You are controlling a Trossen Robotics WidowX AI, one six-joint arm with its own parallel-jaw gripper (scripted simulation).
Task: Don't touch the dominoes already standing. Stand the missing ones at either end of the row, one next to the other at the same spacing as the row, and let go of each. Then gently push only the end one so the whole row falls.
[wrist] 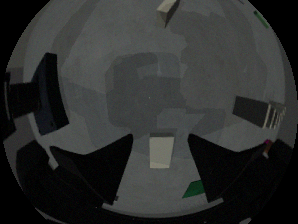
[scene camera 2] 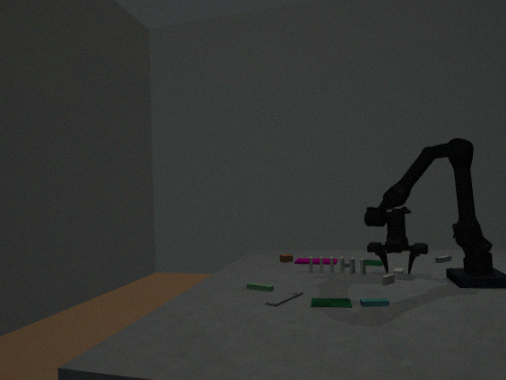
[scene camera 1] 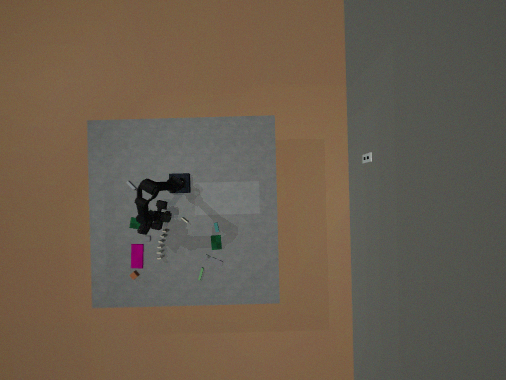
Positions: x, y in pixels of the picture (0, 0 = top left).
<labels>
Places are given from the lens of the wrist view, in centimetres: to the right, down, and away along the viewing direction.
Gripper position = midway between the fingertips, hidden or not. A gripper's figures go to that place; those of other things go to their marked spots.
my gripper (wrist: 161, 138): 1, 3, 9
pale domino (wrist: 160, 143): 1, 3, 8
pale domino (wrist: 255, 111): 11, 0, 4
</labels>
